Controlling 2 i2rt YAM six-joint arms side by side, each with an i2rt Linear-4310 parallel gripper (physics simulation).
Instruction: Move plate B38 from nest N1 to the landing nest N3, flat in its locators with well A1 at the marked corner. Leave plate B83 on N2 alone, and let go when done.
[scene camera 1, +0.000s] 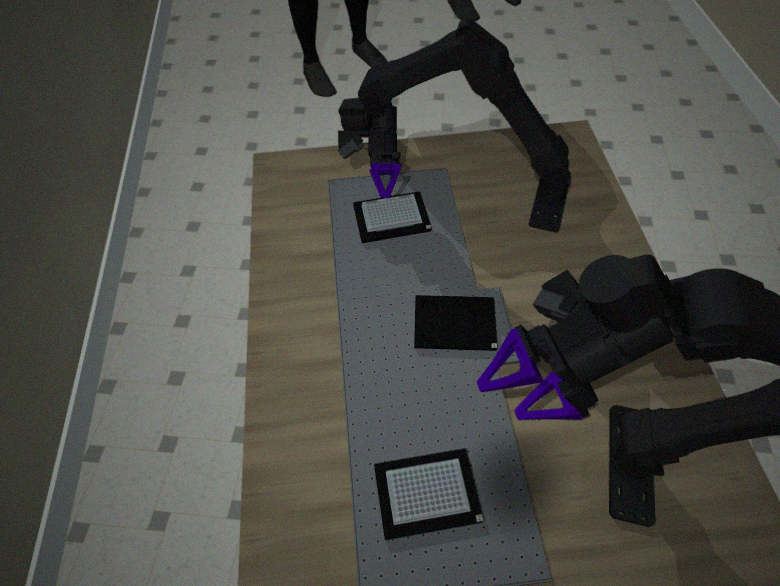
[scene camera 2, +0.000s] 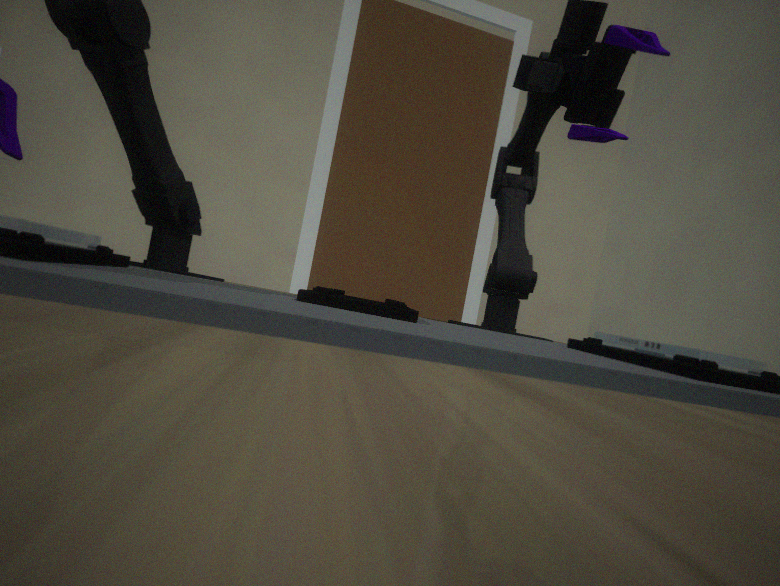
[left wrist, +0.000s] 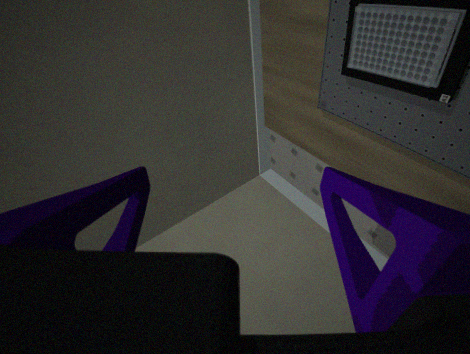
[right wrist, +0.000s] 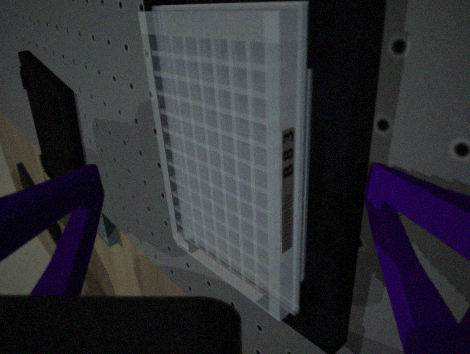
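Plate B38 (scene camera 1: 428, 491) (scene camera 2: 693, 354) (left wrist: 405, 45), a pale 96-well plate, lies in black nest N1 (scene camera 1: 435, 522) (left wrist: 457, 65), nearest in scene camera 1. Landing nest N3 (scene camera 1: 454, 322) (scene camera 2: 356, 303) is empty, with a white corner tag. Plate B83 (scene camera 1: 392, 212) (right wrist: 225, 150) lies in nest N2 (scene camera 1: 397, 232) (right wrist: 340, 150), farthest away. My left gripper (scene camera 1: 499, 400) (scene camera 2: 647, 95) (left wrist: 235, 176) is open and empty, raised above the board's right edge between N3 and N1. My right gripper (scene camera 1: 385, 194) (right wrist: 234, 178) is open at B83, fingers spread either side; contact cannot be told.
The nests stand on a grey perforated board (scene camera 1: 409, 403) on a wooden table (scene camera 1: 296, 378). The left arm reaches in from the right of scene camera 1, and the right arm arches over the table's far end. Dark legs (scene camera 1: 308, 50) show behind it.
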